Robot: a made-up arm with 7 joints. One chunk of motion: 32 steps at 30 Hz.
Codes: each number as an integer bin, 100 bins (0 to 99) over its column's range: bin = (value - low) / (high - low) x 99, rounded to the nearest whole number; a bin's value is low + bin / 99 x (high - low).
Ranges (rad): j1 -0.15..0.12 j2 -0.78..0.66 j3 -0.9..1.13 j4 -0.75..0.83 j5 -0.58..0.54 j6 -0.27..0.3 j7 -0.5..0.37
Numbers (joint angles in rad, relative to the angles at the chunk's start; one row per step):
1: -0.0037 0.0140 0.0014 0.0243 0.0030 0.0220 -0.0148
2: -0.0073 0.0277 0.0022 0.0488 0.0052 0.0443 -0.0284
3: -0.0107 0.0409 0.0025 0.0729 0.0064 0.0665 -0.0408
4: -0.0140 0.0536 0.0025 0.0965 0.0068 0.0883 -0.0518
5: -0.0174 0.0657 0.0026 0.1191 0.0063 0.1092 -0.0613
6: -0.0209 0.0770 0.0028 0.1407 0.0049 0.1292 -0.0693
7: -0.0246 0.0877 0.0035 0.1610 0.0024 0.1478 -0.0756
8: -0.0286 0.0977 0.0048 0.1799 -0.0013 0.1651 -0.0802
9: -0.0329 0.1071 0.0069 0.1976 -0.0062 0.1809 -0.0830
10: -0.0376 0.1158 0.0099 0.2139 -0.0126 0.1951 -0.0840
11: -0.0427 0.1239 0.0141 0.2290 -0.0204 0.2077 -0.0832
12: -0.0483 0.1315 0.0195 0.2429 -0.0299 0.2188 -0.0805
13: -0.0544 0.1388 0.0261 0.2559 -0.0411 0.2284 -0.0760
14: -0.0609 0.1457 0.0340 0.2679 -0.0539 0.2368 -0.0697
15: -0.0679 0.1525 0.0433 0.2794 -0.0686 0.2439 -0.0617
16: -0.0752 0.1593 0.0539 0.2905 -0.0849 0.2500 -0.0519
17: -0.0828 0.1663 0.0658 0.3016 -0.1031 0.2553 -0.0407
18: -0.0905 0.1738 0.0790 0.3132 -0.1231 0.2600 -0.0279
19: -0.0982 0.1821 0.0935 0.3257 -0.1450 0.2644 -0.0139
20: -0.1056 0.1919 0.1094 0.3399 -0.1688 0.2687 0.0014
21: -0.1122 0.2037 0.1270 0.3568 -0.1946 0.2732 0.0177
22: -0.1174 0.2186 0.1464 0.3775 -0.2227 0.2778 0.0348
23: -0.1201 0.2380 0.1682 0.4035 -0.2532 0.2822 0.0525
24: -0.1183 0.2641 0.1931 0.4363 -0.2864 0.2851 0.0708
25: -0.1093 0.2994 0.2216 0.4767 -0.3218 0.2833 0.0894
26: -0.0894 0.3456 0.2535 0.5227 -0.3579 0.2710 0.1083
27: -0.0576 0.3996 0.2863 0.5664 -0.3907 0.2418 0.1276
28: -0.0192 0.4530 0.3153 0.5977 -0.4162 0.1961 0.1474
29: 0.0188 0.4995 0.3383 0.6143 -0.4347 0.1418 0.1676
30: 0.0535 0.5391 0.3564 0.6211 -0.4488 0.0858 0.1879
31: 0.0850 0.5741 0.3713 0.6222 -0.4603 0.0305 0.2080
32: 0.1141 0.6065 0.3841 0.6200 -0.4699 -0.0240 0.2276
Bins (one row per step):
1: 54 55 44 49 52 51 55
2: 52 56 44 50 52 55 54
3: 51 56 44 52 52 58 52
4: 50 57 44 53 52 62 51
5: 49 58 44 54 52 66 50
6: 47 59 44 56 52 69 49
7: 46 60 44 57 51 73 48
8: 45 60 44 58 51 76 48
9: 43 61 44 59 51 78 47
10: 41 62 44 60 50 81 47
11: 39 62 45 61 49 83 47
12: 37 63 45 62 49 85 48
13: 35 63 45 63 48 87 48
14: 33 64 46 64 47 88 49
15: 30 64 46 65 45 89 50
16: 27 65 47 65 44 90 51
17: 25 65 47 66 42 91 52
18: 22 66 48 67 40 92 54
19: 19 66 48 67 38 93 55
20: 16 67 49 68 36 94 57
21: 14 68 50 69 34 94 59
22: 12 69 51 71 32 95 61
23: 11 70 52 72 29 96 63
24: 12 72 53 74 26 96 65
25: 15 74 55 77 23 96 67
26: 22 77 56 80 20 94 69
27: 34 81 58 82 17 89 71
28: 48 85 59 84 14 81 74
29: 62 88 60 85 13 72 76
30: 75 91 61 86 12 62 78
31: 86 93 62 86 11 52 81
32: 97 95 63 86 10 43 83

